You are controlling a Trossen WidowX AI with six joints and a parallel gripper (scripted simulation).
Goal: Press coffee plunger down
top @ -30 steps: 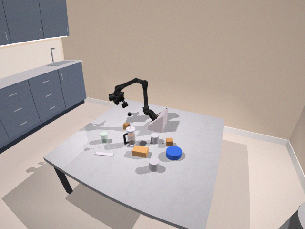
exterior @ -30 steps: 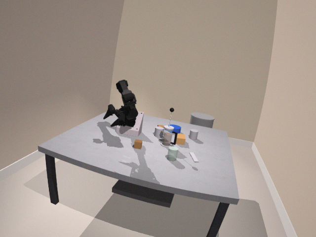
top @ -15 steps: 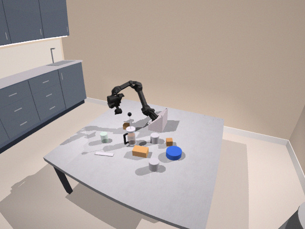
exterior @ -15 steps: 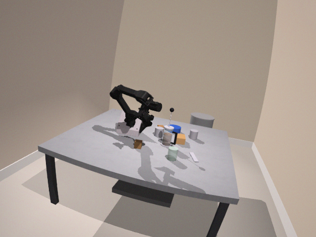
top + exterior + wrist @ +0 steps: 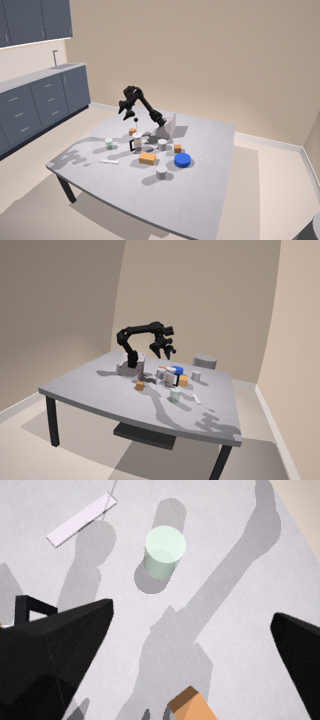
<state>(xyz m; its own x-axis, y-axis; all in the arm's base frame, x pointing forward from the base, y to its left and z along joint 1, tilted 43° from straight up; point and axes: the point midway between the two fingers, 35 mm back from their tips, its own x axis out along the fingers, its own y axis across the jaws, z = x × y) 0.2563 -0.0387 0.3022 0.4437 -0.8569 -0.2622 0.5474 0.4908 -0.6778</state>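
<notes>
Now: the coffee press 60 mm ahead of my gripper tip, 150 mm to the left of it and 110 mm below it. The rest, counted from my gripper tip: flat white strip 260 mm ahead, 20 mm to the left, 250 mm below; pale green cup 110 mm ahead, 70 mm to the right, 210 mm below; orange box 140 mm ahead, 280 mm to the left, 220 mm below.
</notes>
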